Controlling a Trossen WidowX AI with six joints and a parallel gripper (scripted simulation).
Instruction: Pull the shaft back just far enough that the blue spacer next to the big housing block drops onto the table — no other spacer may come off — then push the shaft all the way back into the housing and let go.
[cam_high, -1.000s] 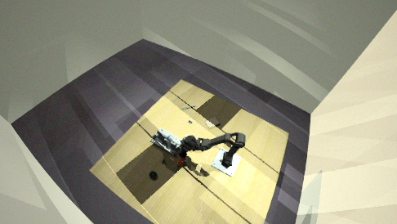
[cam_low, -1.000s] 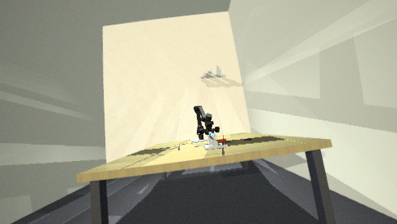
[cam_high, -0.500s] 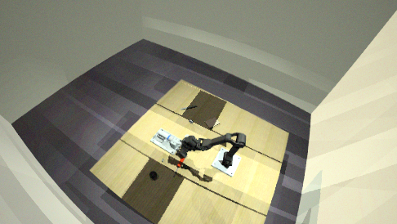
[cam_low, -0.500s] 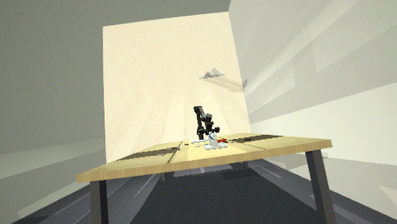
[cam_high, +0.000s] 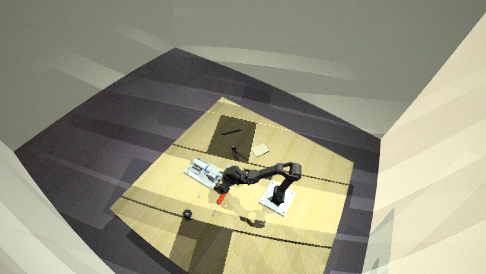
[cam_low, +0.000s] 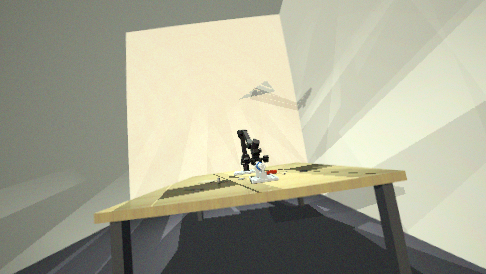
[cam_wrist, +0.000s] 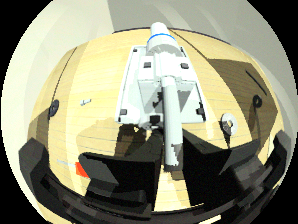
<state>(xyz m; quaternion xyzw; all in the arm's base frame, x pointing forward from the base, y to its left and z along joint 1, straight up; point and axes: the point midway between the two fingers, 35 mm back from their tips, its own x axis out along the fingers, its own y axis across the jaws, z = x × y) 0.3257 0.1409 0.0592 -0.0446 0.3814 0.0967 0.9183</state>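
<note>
My gripper tip is 60 mm short of the long pale shaft, 10 mm to the right of it and 20 mm below it. Round my gripper tip: thin bar (260 mm ahead, 370 mm to the right, 50 mm below); then blue spacer (110 mm ahead, 20 mm to the left, 20 mm above); then paper slip (10 mm behind, 400 mm to the right, 50 mm below).
</note>
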